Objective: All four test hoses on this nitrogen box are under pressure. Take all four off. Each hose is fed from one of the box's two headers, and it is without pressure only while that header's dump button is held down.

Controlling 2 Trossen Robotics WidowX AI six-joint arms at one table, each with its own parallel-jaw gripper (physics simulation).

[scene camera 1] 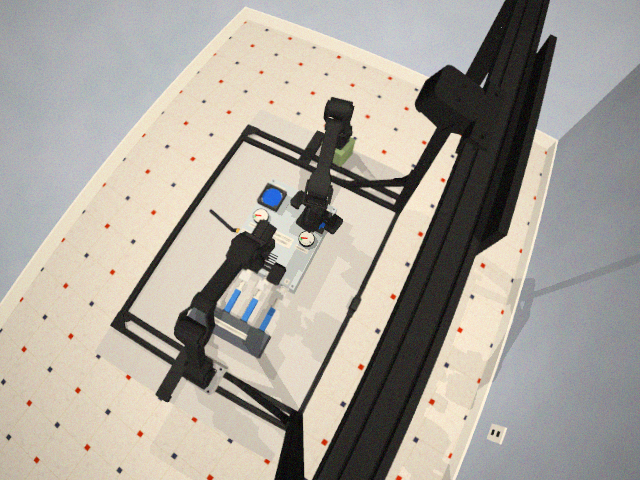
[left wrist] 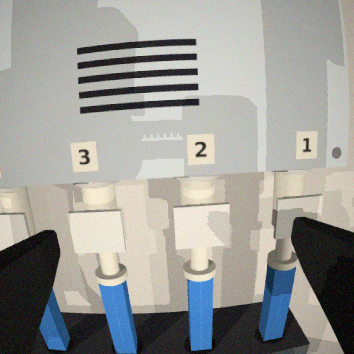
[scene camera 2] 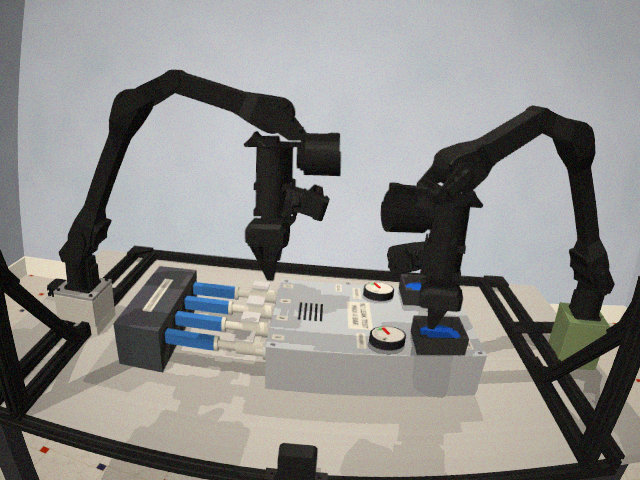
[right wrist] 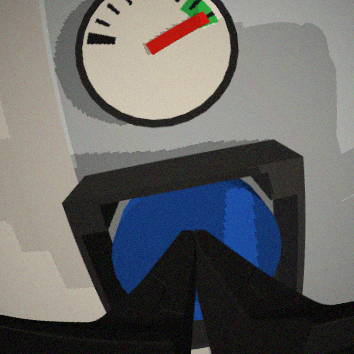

Note:
The left gripper (scene camera 2: 273,270) is open, holding nothing. The right gripper (scene camera 2: 430,328) is shut, with nothing in its grasp. Further things: a grey nitrogen box (scene camera 1: 295,253) and a blue dump button (right wrist: 231,210).
The left gripper shows as well in the left wrist view (left wrist: 176,238). The right gripper shows as well in the right wrist view (right wrist: 192,241). The grey nitrogen box shows as well in the right wrist view (right wrist: 256,97).

